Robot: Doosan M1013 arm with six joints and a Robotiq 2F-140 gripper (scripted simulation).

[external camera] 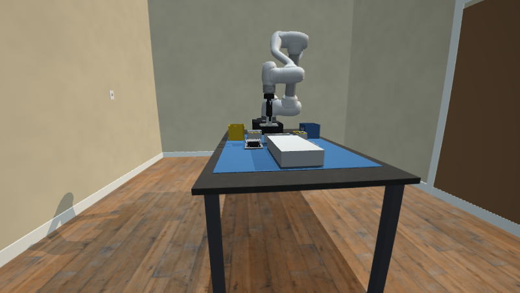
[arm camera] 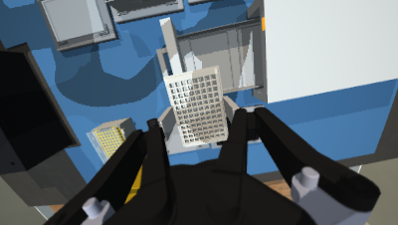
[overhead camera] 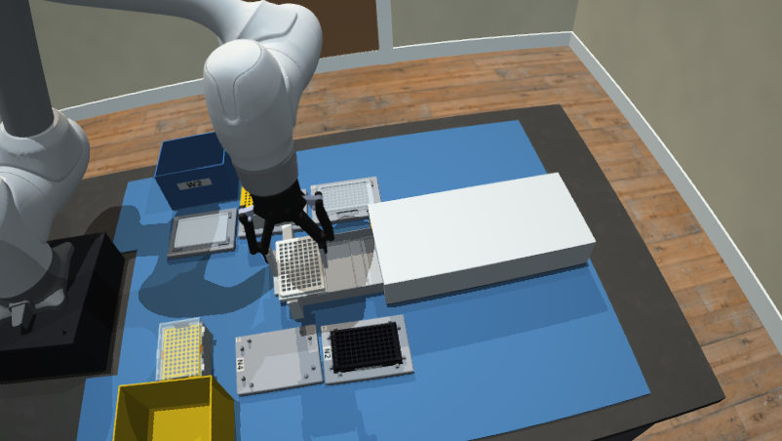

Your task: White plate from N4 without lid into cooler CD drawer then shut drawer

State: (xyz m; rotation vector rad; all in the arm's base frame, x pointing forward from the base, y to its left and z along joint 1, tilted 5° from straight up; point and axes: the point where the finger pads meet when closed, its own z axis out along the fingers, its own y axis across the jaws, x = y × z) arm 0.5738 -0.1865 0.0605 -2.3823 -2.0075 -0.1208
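Now: the drawer 9 cm ahead of my hand, 5 cm to the left of it and 14 cm below it. Round my hand: white cooler CD 23 cm ahead, 3 cm to the left, 13 cm below; then white plate 2 cm below; then black plate 7 cm ahead, 14 cm to the right, 15 cm below.
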